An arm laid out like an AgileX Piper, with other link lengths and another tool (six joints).
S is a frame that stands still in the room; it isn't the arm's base.
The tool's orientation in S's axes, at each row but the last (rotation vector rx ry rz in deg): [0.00, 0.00, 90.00]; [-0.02, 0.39, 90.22]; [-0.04, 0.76, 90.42]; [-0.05, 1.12, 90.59]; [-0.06, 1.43, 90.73]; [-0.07, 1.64, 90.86]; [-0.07, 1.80, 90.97]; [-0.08, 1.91, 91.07]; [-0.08, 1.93, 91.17]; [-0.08, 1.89, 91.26]
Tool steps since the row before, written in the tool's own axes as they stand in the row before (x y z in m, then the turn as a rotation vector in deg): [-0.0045, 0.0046, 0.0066, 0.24, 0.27, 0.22]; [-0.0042, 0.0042, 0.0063, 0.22, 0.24, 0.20]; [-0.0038, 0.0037, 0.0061, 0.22, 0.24, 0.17]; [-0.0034, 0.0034, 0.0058, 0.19, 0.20, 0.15]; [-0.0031, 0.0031, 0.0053, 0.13, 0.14, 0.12]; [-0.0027, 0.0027, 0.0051, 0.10, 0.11, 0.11]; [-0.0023, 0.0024, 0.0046, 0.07, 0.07, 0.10]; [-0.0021, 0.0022, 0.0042, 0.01, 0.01, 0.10]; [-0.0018, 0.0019, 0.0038, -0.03, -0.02, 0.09]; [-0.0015, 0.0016, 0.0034, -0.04, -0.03, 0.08]
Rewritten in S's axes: [-0.0046, -0.0045, 0.0066, -0.27, 0.24, 0.22]; [-0.0042, -0.0042, 0.0063, -0.24, 0.22, 0.20]; [-0.0036, -0.0038, 0.0062, -0.24, 0.22, 0.17]; [-0.0033, -0.0034, 0.0059, -0.20, 0.19, 0.15]; [-0.0030, -0.0031, 0.0054, -0.14, 0.13, 0.12]; [-0.0026, -0.0026, 0.0052, -0.11, 0.10, 0.11]; [-0.0023, -0.0022, 0.0047, -0.07, 0.07, 0.10]; [-0.0021, -0.0020, 0.0043, -0.01, 0.01, 0.10]; [-0.0018, -0.0018, 0.0039, 0.02, -0.03, 0.09]; [-0.0015, -0.0015, 0.0035, 0.03, -0.04, 0.08]
